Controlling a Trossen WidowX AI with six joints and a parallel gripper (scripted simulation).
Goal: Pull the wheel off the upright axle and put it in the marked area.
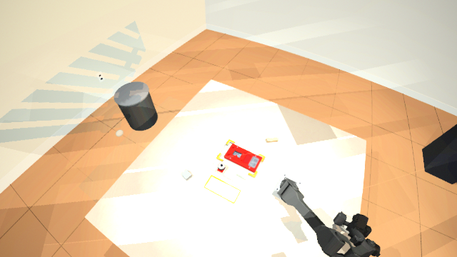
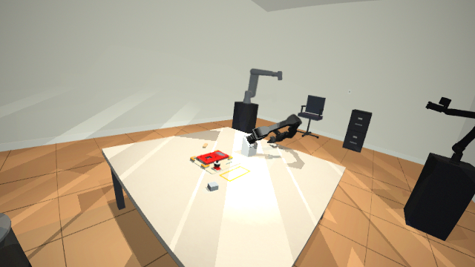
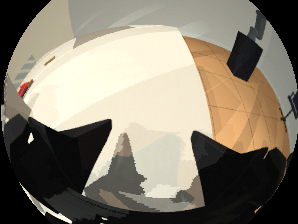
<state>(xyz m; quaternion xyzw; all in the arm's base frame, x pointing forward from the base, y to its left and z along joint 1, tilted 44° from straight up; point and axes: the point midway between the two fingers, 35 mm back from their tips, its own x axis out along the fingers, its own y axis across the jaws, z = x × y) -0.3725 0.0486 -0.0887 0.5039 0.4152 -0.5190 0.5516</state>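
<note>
Right now my gripper tip is 730 mm short of the pale hub, 100 mm to the right of it and 20 mm below it.
</note>
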